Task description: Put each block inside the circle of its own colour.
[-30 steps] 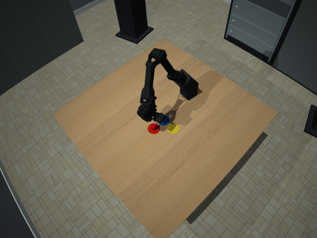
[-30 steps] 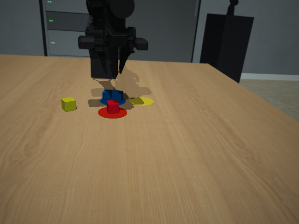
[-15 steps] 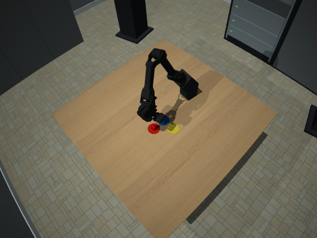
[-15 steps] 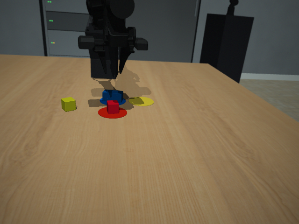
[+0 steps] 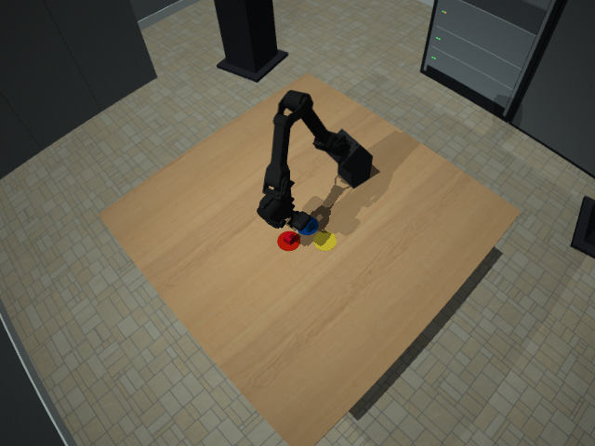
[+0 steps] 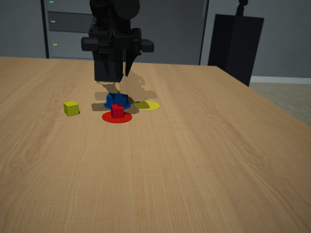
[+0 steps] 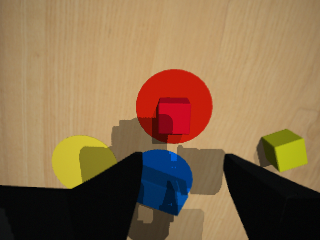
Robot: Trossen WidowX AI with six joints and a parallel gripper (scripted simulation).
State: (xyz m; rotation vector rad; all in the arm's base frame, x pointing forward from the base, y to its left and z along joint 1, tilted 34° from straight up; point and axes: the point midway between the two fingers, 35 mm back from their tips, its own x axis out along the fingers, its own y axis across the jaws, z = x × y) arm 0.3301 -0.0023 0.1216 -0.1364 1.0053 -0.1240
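Right now my hand is 5 cm past the yellow block, 13 cm to the left of it and 14 cm above it. From my hand the other things lie so: red block: 14 cm below; then red circle: 16 cm below; then blue block: 10 cm behind, 2 cm to the left, 14 cm below.
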